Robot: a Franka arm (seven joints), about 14 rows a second.
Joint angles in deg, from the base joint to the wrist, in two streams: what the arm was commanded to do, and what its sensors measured. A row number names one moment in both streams.
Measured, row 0:
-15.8, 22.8, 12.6, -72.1, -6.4, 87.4, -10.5
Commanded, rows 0 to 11:
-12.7, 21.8, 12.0, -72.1, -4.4, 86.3, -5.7
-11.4, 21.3, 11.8, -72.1, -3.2, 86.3, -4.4
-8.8, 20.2, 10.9, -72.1, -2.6, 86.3, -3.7
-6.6, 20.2, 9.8, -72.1, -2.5, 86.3, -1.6
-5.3, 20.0, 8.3, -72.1, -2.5, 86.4, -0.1
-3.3, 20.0, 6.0, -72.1, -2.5, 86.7, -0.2
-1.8, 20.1, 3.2, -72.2, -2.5, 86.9, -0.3
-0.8, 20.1, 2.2, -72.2, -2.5, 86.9, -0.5
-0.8, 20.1, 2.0, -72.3, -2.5, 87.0, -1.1
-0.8, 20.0, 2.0, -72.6, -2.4, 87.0, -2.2
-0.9, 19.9, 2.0, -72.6, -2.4, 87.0, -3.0
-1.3, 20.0, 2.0, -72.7, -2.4, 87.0, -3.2
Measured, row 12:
-1.6, 20.6, 3.0, -72.2, -4.3, 87.3, -2.1
